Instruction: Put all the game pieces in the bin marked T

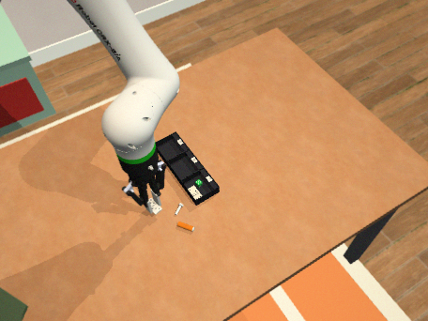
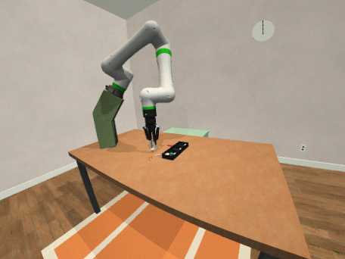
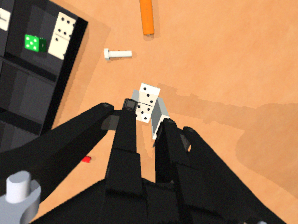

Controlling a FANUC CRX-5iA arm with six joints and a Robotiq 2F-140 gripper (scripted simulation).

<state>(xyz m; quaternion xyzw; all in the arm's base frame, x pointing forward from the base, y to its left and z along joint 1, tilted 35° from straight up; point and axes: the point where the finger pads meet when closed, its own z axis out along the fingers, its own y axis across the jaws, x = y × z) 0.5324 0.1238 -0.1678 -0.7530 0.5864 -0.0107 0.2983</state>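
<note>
Now: the green die 150 mm ahead of my hand, 50 mm below it and 20 mm to the left of it. Also, from my hand: domino (130 mm ahead, 50 mm below); then orange cylinder (90 mm to the right, 70 mm ahead, 50 mm below); then white screw (70 mm ahead, 50 mm below, 20 mm to the right).
</note>
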